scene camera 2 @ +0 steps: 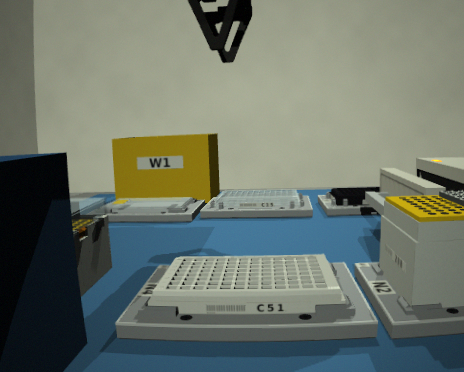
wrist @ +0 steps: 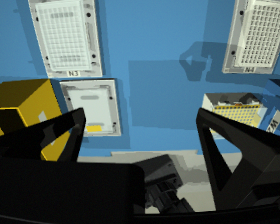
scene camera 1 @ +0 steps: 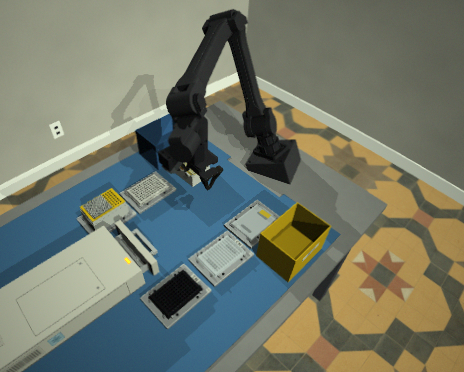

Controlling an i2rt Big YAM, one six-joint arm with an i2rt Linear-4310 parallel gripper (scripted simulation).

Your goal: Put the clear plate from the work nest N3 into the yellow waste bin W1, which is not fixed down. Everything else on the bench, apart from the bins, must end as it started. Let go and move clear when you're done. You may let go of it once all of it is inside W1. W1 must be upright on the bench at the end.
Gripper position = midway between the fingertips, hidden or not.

Observation:
I see my gripper (scene camera 2: pixel 223 56), a clear plate (scene camera 2: pixel 236 198), a yellow waste bin (scene camera 1: pixel 301 234), an instrument (scene camera 1: pixel 55 300), a white plate (scene camera 2: pixel 278 284), a black plate (scene camera 1: pixel 184 294), a yellow-topped tip box (scene camera 1: pixel 107 208) and a dark blue bin (scene camera 2: pixel 49 322).
The clear plate also shows in scene camera 1 (scene camera 1: pixel 226 248). The dark blue bin also shows in scene camera 1 (scene camera 1: pixel 159 130). My gripper is seen too in the wrist view (wrist: pixel 141 113). The wrist view does not show the instrument: it is out of frame. The wrist view does not show the black plate: it is out of frame.

